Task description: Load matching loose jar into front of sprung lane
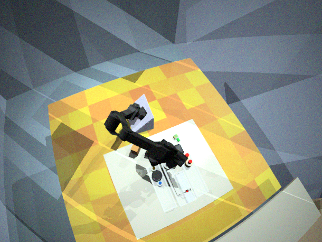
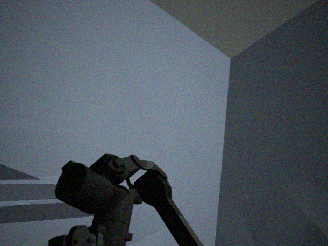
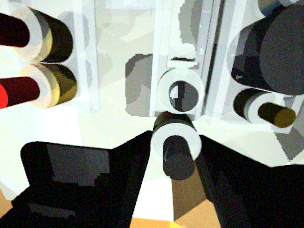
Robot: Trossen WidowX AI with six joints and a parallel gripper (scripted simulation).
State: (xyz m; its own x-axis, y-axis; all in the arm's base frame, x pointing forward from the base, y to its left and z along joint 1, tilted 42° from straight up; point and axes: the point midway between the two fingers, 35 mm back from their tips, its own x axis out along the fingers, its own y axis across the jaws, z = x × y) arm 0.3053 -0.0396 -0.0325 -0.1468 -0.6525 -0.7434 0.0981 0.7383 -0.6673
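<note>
Right now my gripper tip is 6 cm short of the large grey cylinder, 9 cm to the left of it and 2 cm above it. Also, from my gripper tip: red mark (22 cm ahead, 1 cm to the left, 2 cm above); lane rack (17 cm ahead, 1 cm to the left, 3 cm below).
</note>
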